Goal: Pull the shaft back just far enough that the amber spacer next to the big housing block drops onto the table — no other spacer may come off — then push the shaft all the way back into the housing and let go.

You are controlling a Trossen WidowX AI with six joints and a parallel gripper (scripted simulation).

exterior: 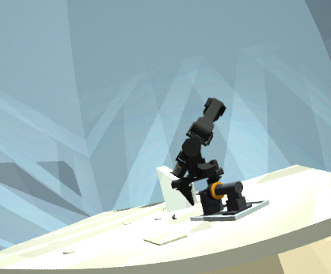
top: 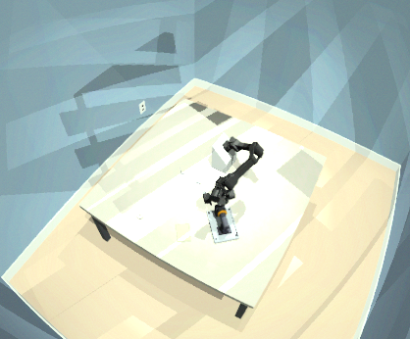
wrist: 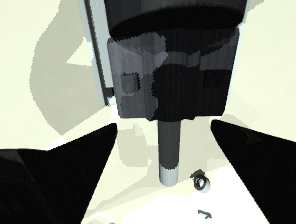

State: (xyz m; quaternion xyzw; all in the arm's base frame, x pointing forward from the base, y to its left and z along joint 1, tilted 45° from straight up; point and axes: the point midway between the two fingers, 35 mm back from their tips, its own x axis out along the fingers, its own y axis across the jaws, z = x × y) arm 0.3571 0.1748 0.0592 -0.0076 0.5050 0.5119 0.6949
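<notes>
My gripper tip is now 50 mm short of the grey shaft, 50 mm to the right of it and 30 mm below it. The rest, counted from my gripper tip: flat pale patch 270 mm ahead, 70 mm to the right, 40 mm below; amber spacer 70 mm ahead, 70 mm to the left, 30 mm above.
</notes>
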